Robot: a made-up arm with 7 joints.
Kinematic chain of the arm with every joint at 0, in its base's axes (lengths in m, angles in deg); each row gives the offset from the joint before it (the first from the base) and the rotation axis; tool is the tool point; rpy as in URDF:
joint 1: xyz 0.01 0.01 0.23 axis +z
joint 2: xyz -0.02 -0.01 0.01 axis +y
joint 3: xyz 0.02 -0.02 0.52 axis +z
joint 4: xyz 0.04 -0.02 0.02 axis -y
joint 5: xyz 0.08 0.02 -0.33 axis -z
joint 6: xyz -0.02 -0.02 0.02 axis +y
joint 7: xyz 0.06 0 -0.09 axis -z
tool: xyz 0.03 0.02 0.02 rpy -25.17 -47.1 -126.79
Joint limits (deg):
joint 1: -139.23..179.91
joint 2: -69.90..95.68
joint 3: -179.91..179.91
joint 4: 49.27..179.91
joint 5: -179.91..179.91
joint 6: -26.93..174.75
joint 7: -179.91..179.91
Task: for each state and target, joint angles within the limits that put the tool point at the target. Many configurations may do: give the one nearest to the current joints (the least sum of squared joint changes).
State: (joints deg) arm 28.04 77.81 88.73 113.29 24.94 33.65 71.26
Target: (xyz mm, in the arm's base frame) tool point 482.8 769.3 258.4
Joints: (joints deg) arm 39.91 83.28 86.57 128.92 22.20 31.76 68.55
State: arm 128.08 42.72 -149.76 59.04 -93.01 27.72 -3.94
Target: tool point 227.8 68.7 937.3
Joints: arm 123.62 31.19 -158.95 83.35 -91.74 31.91 -1.68
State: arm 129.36 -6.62 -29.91 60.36 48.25 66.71 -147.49
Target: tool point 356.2 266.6 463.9
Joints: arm 79.73 20.44 -55.90 51.97 43.54 57.67 -149.97
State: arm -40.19 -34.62 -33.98 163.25 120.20 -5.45 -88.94
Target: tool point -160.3 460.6 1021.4
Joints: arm -74.31 -28.78 -37.71 179.91 119.43 -15.99 -89.25
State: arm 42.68 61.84 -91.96 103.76 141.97 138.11 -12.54
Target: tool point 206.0 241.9 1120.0
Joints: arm 69.81 14.99 -90.43 144.49 155.84 127.21 -10.07
